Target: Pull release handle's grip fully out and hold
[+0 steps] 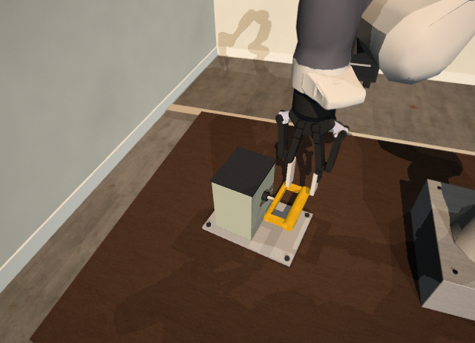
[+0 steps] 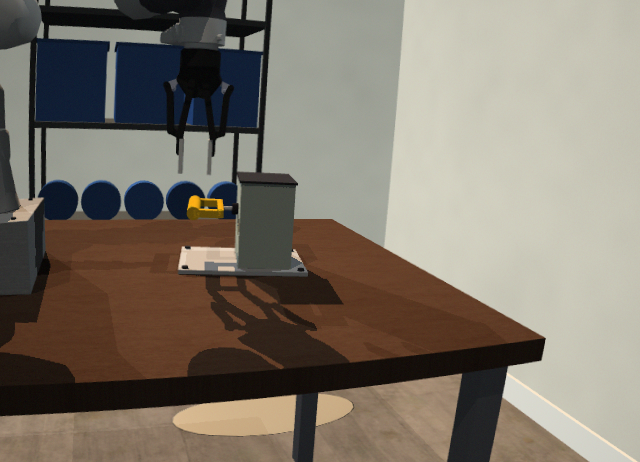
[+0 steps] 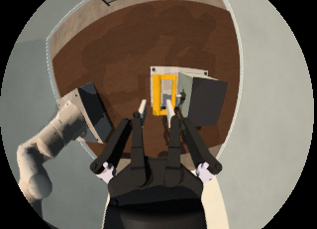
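My hand is 200 mm above the baseplate, 100 mm short of it and 20 mm to the left of it.
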